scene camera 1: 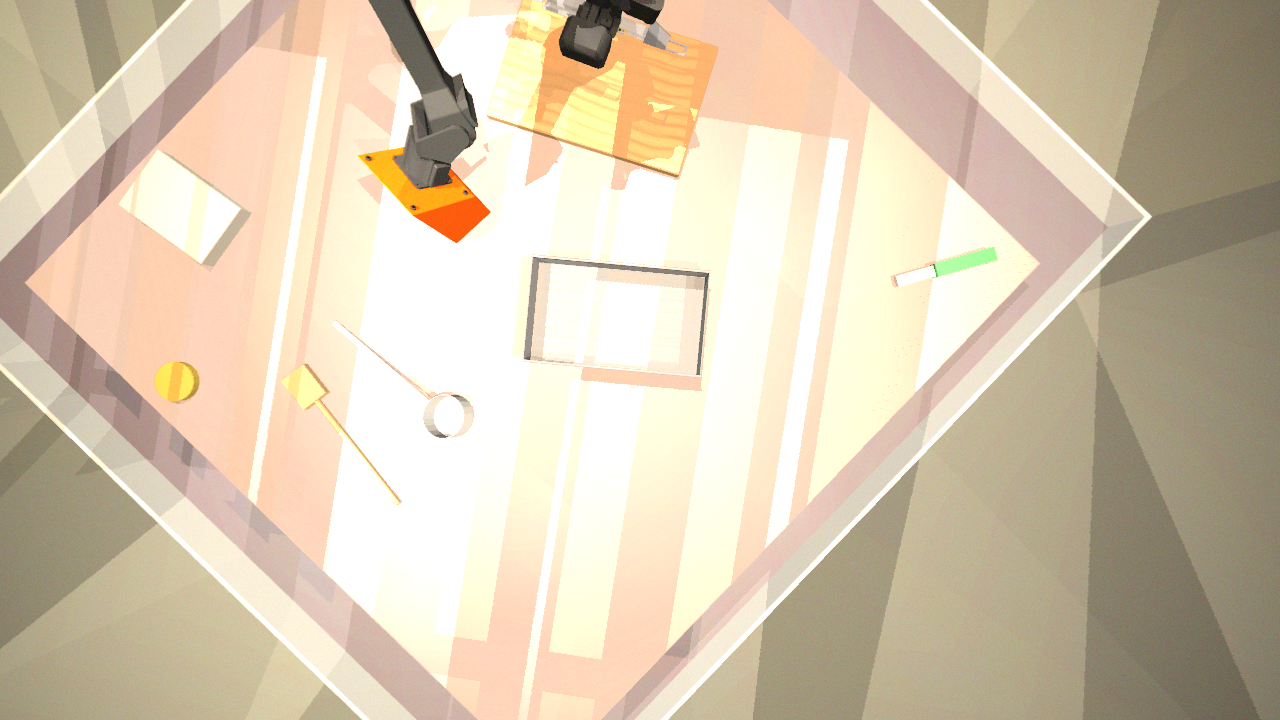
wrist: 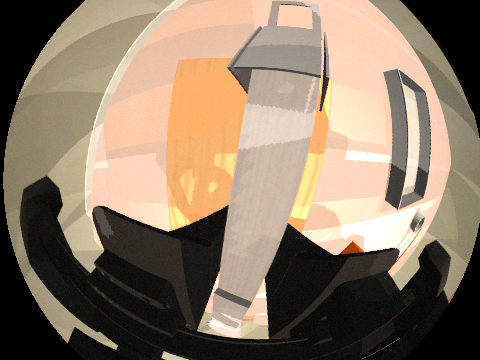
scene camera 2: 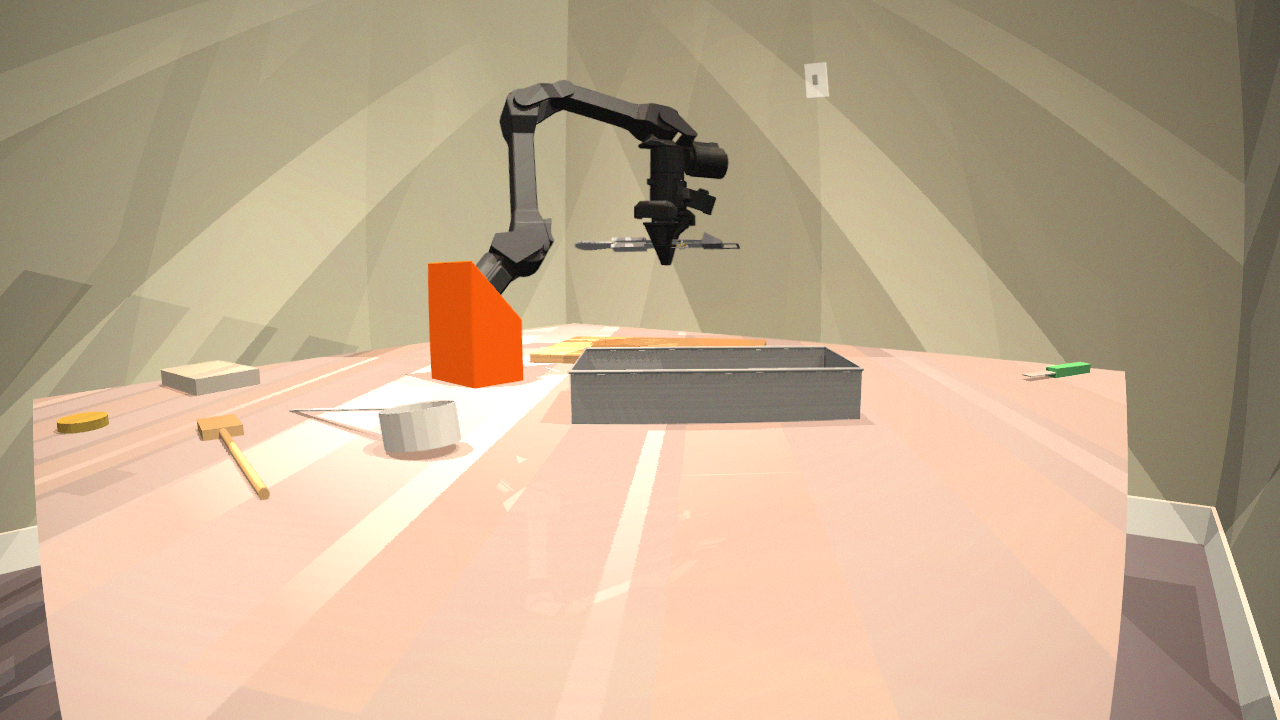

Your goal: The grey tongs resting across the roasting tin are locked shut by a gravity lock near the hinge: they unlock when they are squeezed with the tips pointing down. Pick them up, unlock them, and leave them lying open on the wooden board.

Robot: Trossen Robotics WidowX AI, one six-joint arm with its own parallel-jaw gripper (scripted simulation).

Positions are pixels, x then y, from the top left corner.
Labels:
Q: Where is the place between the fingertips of my gripper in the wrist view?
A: At 250,213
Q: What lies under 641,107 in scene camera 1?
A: A wooden board.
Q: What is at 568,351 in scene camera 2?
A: A wooden board.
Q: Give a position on a grey roasting tin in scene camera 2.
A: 691,384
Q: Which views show my gripper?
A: Scene camera 1, the wrist view and scene camera 2: all of them.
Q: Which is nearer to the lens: the pale block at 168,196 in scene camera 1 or the green-handled tool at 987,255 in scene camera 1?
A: The green-handled tool.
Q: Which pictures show the pale block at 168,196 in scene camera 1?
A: Scene camera 1 and scene camera 2 only.

